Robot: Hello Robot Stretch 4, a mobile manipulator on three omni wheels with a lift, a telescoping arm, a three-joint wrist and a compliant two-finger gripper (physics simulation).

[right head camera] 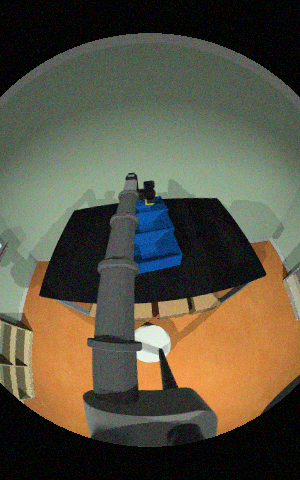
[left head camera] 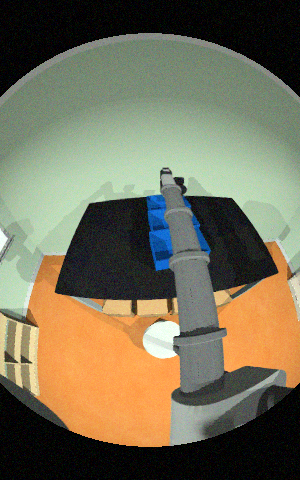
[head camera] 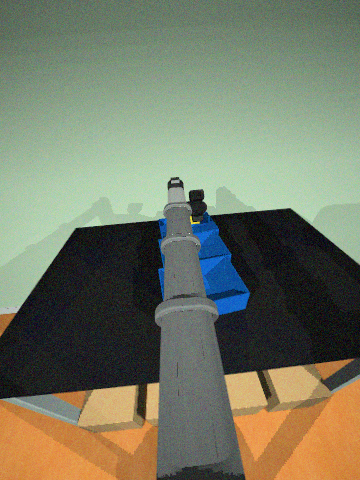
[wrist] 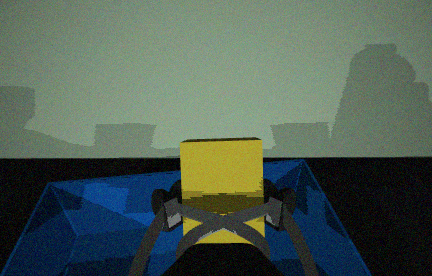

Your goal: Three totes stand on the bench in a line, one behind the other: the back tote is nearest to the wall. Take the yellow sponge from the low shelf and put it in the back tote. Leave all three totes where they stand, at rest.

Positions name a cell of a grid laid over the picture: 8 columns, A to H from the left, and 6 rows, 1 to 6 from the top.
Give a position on a tote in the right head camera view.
At E4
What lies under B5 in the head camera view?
A black bench.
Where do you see a yellow sponge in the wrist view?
At E4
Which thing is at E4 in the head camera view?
A tote.
